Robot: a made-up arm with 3 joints. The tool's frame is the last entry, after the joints.
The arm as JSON. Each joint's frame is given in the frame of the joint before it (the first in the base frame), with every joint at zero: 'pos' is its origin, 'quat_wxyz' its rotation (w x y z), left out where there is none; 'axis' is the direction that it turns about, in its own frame. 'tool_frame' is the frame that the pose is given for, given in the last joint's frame.
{
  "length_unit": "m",
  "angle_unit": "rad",
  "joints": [
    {
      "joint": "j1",
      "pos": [
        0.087,
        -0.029,
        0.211
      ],
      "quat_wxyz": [
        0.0,
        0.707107,
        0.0,
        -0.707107
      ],
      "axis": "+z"
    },
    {
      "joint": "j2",
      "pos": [
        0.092,
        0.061,
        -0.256
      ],
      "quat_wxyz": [
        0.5,
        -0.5,
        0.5,
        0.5
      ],
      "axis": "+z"
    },
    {
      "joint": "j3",
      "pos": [
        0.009,
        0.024,
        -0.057
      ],
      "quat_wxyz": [
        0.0,
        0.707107,
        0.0,
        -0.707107
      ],
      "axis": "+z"
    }
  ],
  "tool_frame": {
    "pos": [
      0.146,
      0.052,
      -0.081
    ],
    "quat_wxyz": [
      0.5,
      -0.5,
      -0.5,
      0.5
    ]
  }
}
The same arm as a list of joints. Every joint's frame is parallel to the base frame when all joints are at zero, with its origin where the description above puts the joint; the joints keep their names.
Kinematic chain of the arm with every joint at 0, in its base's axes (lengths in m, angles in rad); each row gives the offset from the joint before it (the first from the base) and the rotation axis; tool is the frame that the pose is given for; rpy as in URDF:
j1: xyz 0.0870 -0.0290 0.2110 axis -x
j2: xyz 0.2560 -0.0610 -0.0920 axis -y
j3: xyz 0.0090 0.0570 0.0240 axis -x
tool: xyz 0.0810 0.1460 -0.0520 rpy 1.5708 1.5708 0.0000

